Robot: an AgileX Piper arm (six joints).
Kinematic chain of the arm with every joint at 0, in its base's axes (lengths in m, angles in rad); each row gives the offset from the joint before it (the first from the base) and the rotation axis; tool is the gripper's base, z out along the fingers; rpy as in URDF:
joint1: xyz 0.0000 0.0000 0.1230 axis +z
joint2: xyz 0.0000 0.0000 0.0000 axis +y
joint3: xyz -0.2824 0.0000 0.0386 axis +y
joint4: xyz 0.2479 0.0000 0.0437 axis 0.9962 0 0.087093
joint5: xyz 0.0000 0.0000 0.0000 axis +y
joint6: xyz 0.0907 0.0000 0.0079 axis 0.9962 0 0.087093
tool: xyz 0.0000 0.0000 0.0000 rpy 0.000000 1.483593 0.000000
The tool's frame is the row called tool.
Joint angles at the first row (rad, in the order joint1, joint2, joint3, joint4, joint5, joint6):
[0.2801, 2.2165, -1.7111, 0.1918, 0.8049, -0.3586]
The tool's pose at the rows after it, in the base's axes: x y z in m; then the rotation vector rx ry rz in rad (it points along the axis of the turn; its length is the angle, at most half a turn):
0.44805 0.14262 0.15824 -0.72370 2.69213 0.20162
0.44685 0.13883 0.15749 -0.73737 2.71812 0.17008
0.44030 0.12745 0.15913 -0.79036 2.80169 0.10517
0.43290 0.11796 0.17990 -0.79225 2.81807 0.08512
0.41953 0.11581 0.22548 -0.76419 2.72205 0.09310
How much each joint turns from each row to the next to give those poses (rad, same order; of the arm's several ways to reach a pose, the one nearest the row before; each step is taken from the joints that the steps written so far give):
[0.0023, 0.0013, 0.0001, -0.0070, 0.0032, 0.0111]
[-0.0031, 0.0000, -0.0014, -0.0321, 0.0269, 0.0125]
[-0.0120, -0.0102, 0.0007, -0.0619, 0.1005, 0.0068]
[-0.0138, -0.0549, 0.0110, -0.0171, 0.0596, 0.0000]
[0.0012, -0.1217, 0.0318, 0.0104, -0.0096, 0.0000]

